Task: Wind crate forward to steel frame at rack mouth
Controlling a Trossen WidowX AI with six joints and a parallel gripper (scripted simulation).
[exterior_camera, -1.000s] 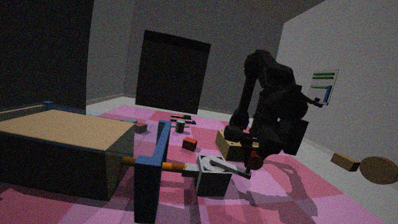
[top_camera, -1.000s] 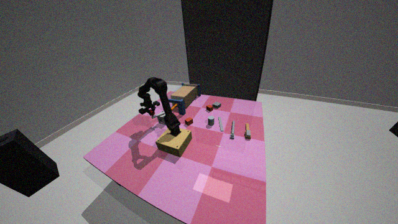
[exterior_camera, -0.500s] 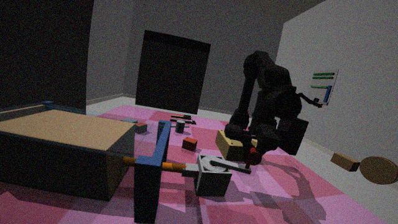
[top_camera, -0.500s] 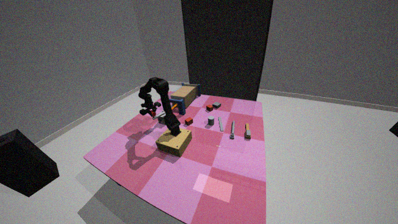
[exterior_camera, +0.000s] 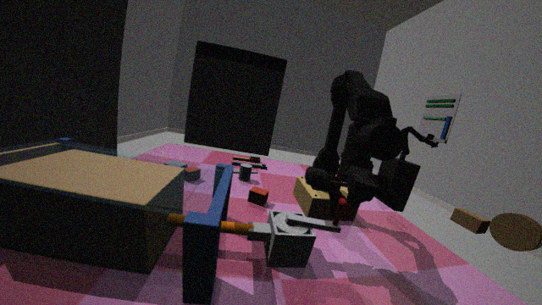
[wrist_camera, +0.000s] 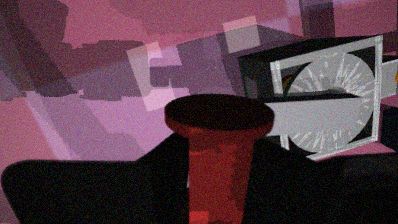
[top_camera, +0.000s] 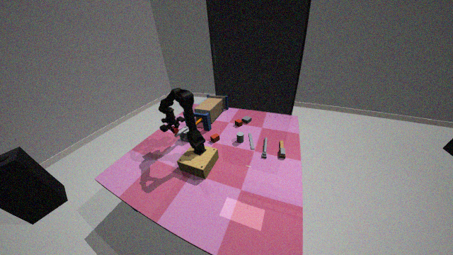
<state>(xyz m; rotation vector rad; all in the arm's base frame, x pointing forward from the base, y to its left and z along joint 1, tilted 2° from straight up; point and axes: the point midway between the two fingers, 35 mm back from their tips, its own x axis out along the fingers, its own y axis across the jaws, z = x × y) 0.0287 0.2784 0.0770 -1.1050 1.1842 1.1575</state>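
My gripper tip is now 4 cm short of the red-knobbed winch handle and 1 cm above it. The rest, counted from my gripper tip: blue steel frame (26 cm ahead, 3 cm to the left, 1 cm below); red knob (2 cm above); grey hand winch (9 cm ahead, 1 cm to the right, 9 cm below).
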